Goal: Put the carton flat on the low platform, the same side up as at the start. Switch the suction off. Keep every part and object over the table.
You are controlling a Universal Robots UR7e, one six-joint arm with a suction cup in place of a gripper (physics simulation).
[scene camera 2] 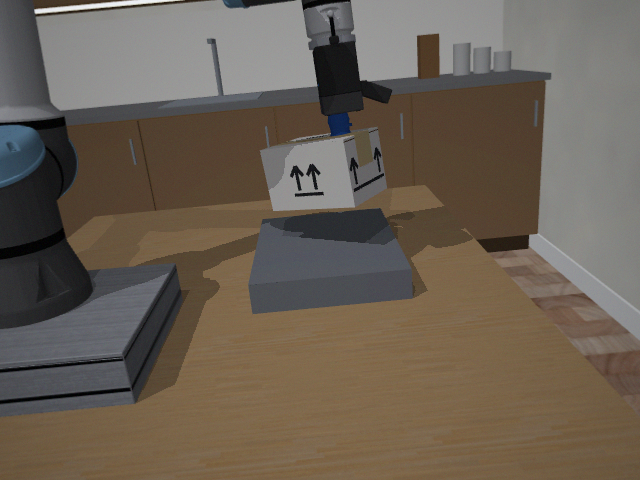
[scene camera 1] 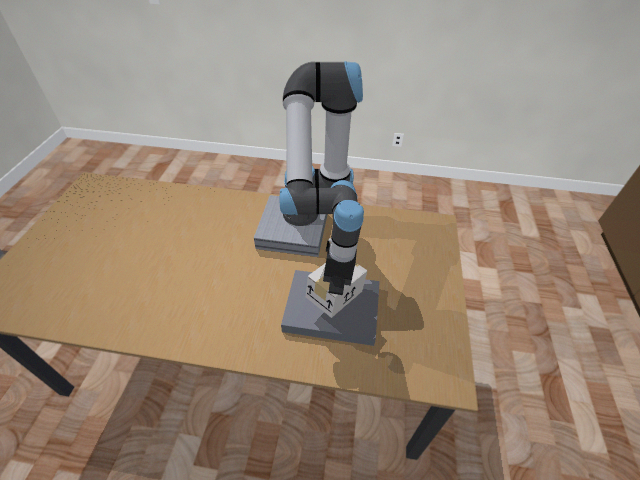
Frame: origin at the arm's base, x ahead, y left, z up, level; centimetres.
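Where they show: arm's base, origin of its link: (scene camera 2: 34, 301).
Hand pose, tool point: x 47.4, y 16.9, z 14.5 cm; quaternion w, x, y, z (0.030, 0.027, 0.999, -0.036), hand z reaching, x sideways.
Observation:
Things, the pixels of their top centre, and the offset from my tool point. Level surfaces: height alone.
- white carton, centre of its top: (scene camera 2: 321, 132) (scene camera 1: 336, 272) dx -3.9, dy +0.1, dz +1.8 cm
- low grey platform, centre of its top: (scene camera 2: 324, 240) (scene camera 1: 332, 301) dx -5.0, dy -0.7, dz -16.6 cm
- wooden table, height of its surface: dz -21.4 cm
The white carton (scene camera 1: 356, 284) (scene camera 2: 330, 175), with tan tape and black arrows pointing up, hangs from my suction gripper (scene camera 1: 337, 287) (scene camera 2: 340, 130). The blue cup sits on the carton's top face, and the gripper is shut on the carton. The carton is tilted a little in the scene camera 2 view and turned cornerwise to the platform. The low grey platform (scene camera 1: 351, 325) (scene camera 2: 330, 266) lies on the table under it. The carton is apart from the platform, and its shadow falls on the platform's far part in the scene camera 2 view. The cup's contact is partly hidden.
The arm's base stands on a grey ridged block (scene camera 1: 279, 227) (scene camera 2: 149, 315), beside the platform. The wooden table (scene camera 1: 155, 268) (scene camera 2: 361, 387) has its right and front edges near the platform in the scene camera 1 view. A kitchen counter (scene camera 2: 289, 96) stands beyond the table.

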